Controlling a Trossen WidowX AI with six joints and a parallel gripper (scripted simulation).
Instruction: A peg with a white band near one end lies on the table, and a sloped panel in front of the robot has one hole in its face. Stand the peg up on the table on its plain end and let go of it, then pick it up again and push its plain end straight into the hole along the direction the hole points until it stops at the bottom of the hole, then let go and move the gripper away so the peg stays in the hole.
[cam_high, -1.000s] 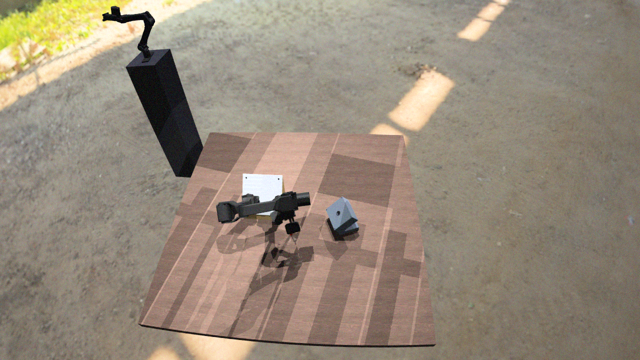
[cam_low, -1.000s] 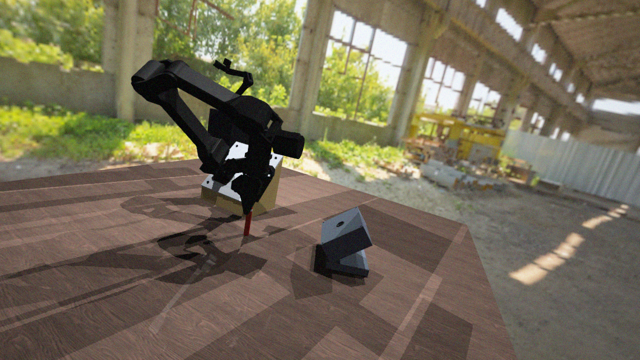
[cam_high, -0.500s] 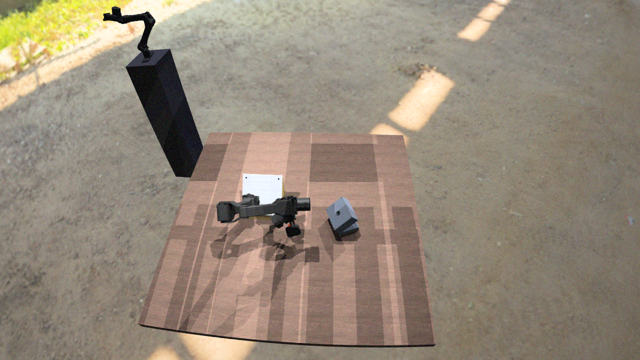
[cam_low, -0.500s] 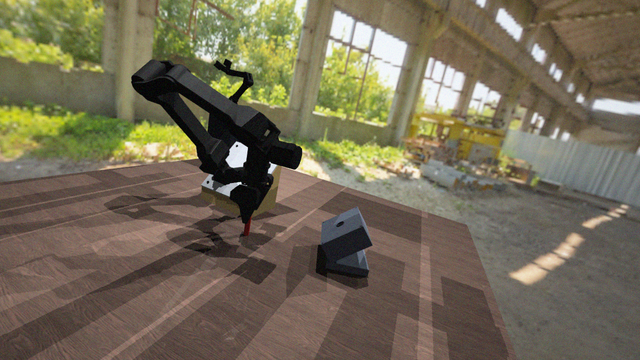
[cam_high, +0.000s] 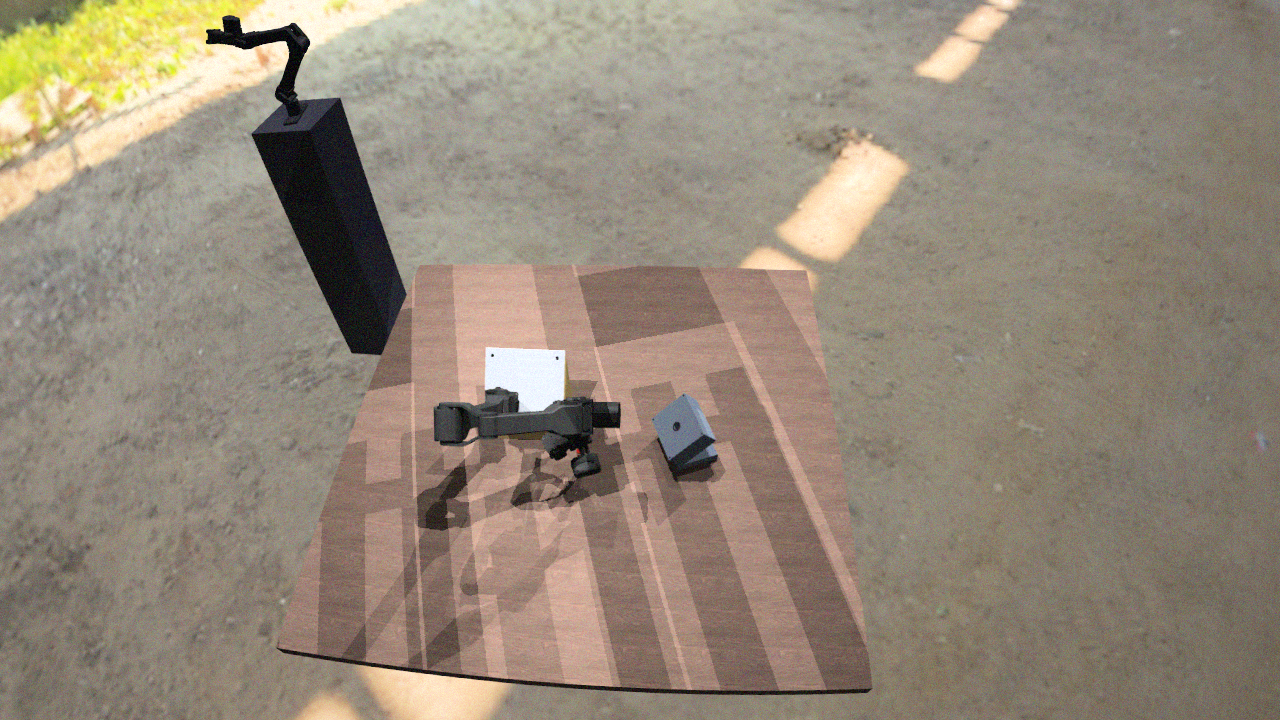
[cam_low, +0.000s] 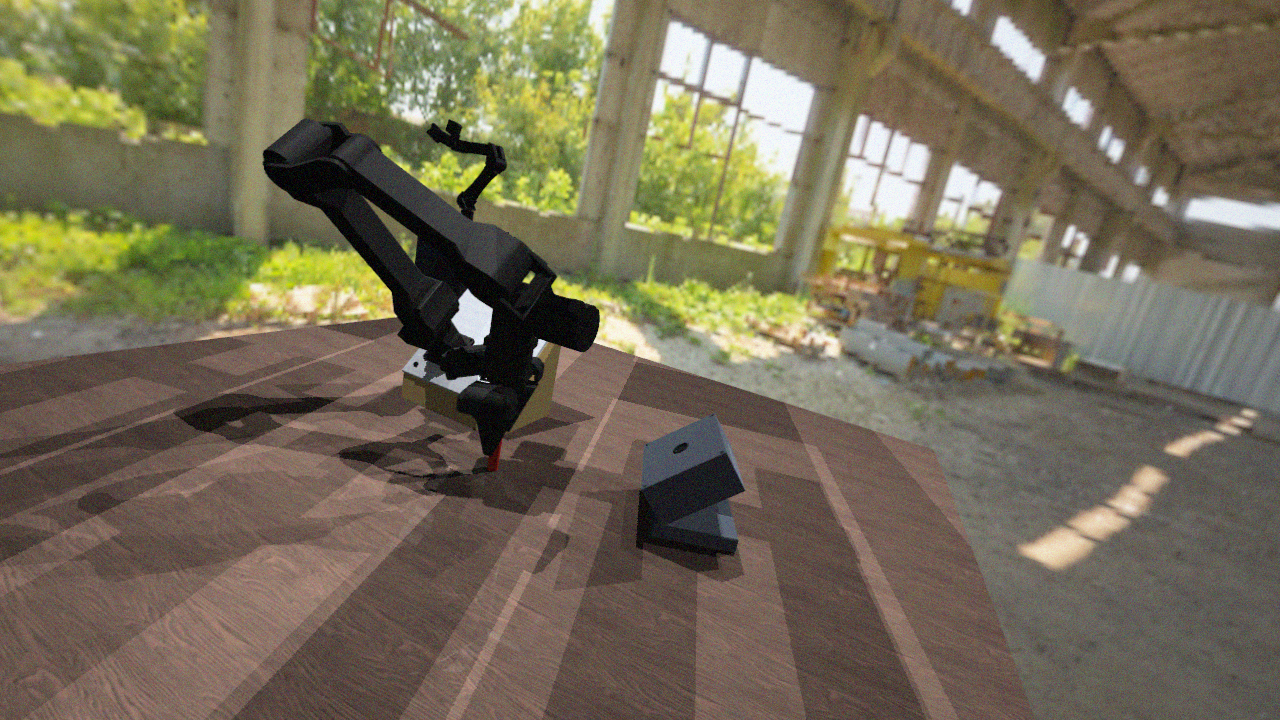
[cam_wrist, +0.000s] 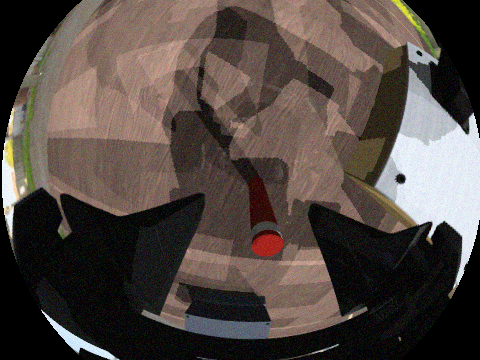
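My gripper tip is 20 mm below the red peg. Round my gripper tip: grey sloped panel: 240 mm ahead, 90 mm to the left, 30 mm above.
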